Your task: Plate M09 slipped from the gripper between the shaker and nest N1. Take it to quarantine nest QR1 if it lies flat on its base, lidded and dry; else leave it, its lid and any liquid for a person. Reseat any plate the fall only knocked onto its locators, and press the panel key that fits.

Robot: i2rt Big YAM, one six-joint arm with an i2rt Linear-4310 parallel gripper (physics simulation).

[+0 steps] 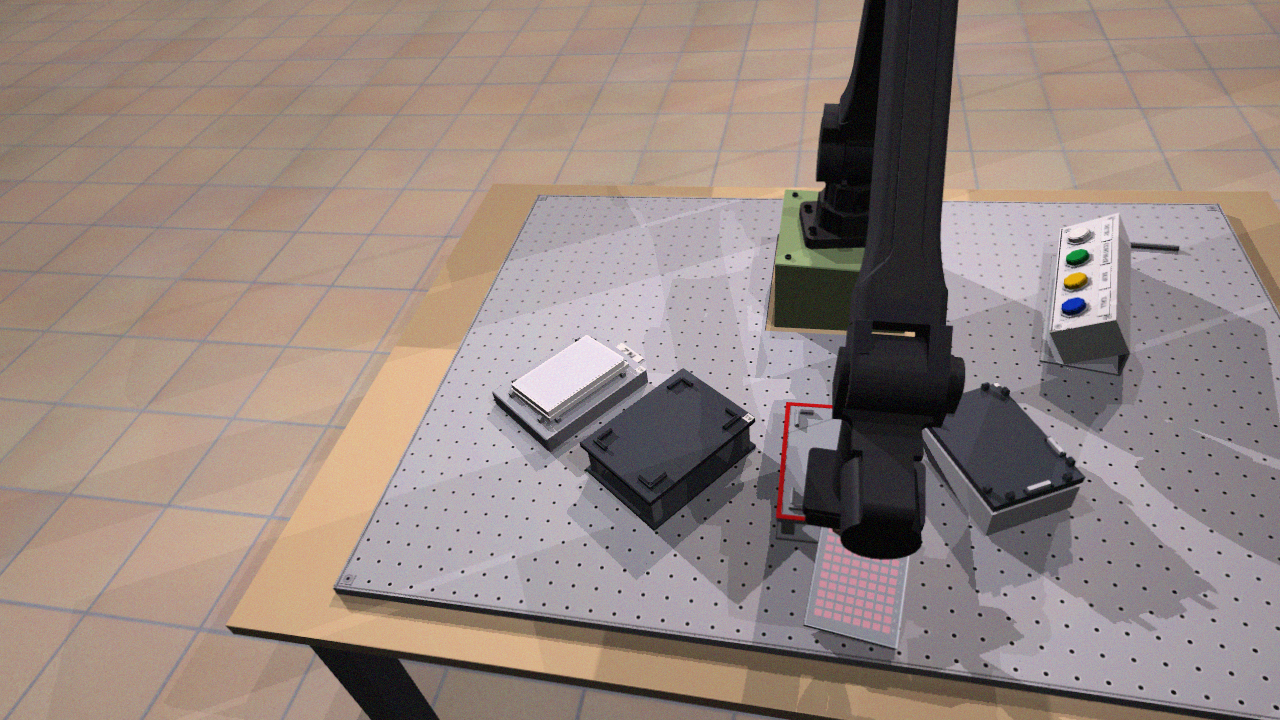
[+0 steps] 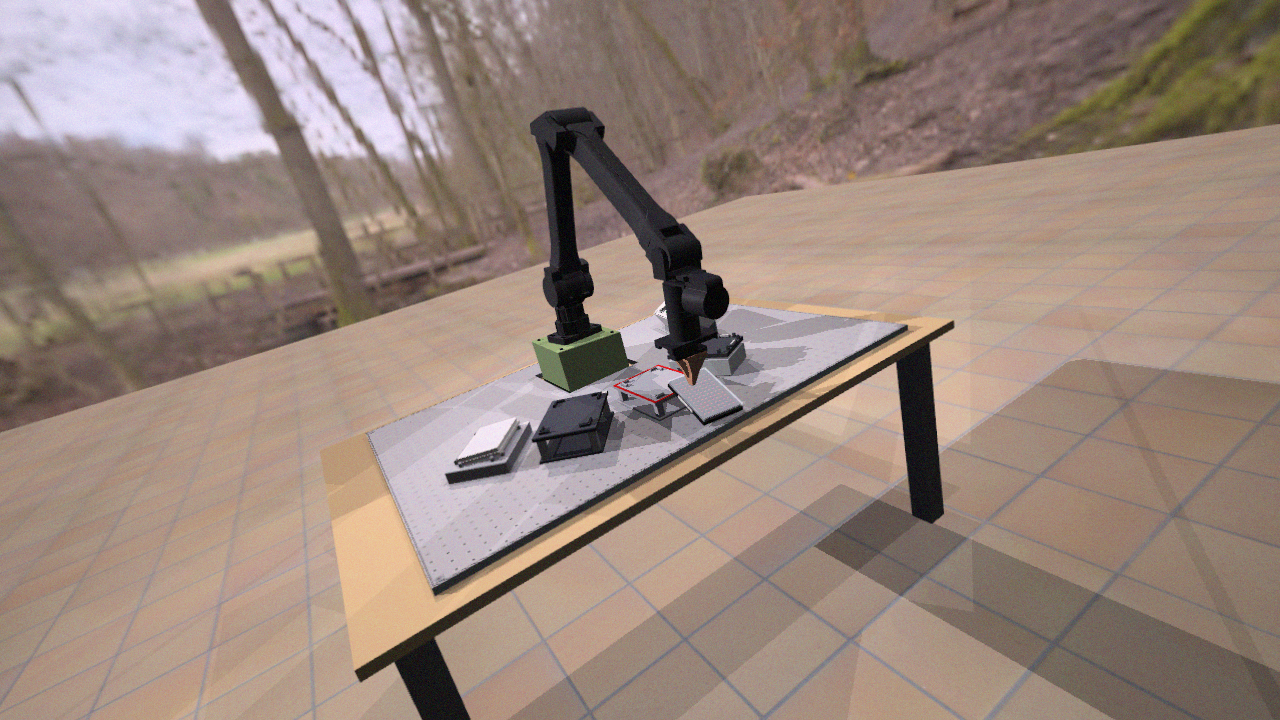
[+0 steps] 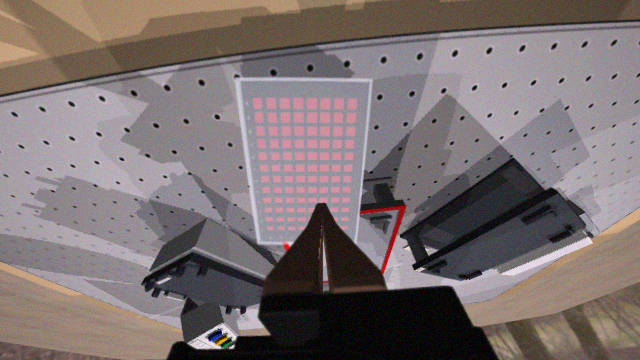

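Pixels of known places: gripper, fingertip midpoint: (image 2: 692,384) (image 3: 321,208); arm's base, origin of the base link: (image 1: 847,228) (image 2: 575,336).
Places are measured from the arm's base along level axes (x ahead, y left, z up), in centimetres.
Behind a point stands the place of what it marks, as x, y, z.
Note:
A clear-lidded plate with pink wells (image 1: 856,586) @[50.0, -6.6, -6.1] (image 2: 711,396) @[50.2, -6.3, -6.1] (image 3: 305,150) @[50.1, -6.5, -6.1] is tilted, sloping down off the front side of the red-edged nest (image 1: 785,461) @[35.1, -11.7, -5.4] (image 2: 637,394) @[35.8, -12.1, -5.3] (image 3: 393,240) @[36.4, -12.3, -5.4] toward the pegboard. Its far end and any label are hidden or unreadable. My gripper (image 2: 691,383) @[46.0, -6.4, -4.2] (image 3: 321,208) @[46.0, -6.4, -4.2] is shut and empty, its tips at or just above the plate's upper part; contact is unclear. A white plate (image 1: 570,374) @[19.8, -36.9, -5.1] (image 2: 487,441) @[21.1, -38.4, -5.1] sits on the far-left grey nest (image 1: 559,431) @[27.5, -38.0, -7.1]. The button panel (image 1: 1091,286) @[12.7, 27.2, -2.3] has white, green, yellow and blue keys. No liquid is visible.
A raised black nest (image 1: 666,438) @[32.0, -24.7, -4.1] (image 2: 572,422) @[34.3, -27.0, -4.1] stands left of the red-edged nest. A dark-topped grey block with locator pegs (image 1: 1002,447) @[35.7, 10.5, -3.9] (image 3: 215,280) @[37.9, 8.4, -3.9] stands close on the right. The green arm base (image 1: 814,295) @[8.1, -5.2, -4.7] (image 2: 581,360) @[8.1, -5.3, -3.7] is behind. The tilted plate lies near the pegboard's front edge.

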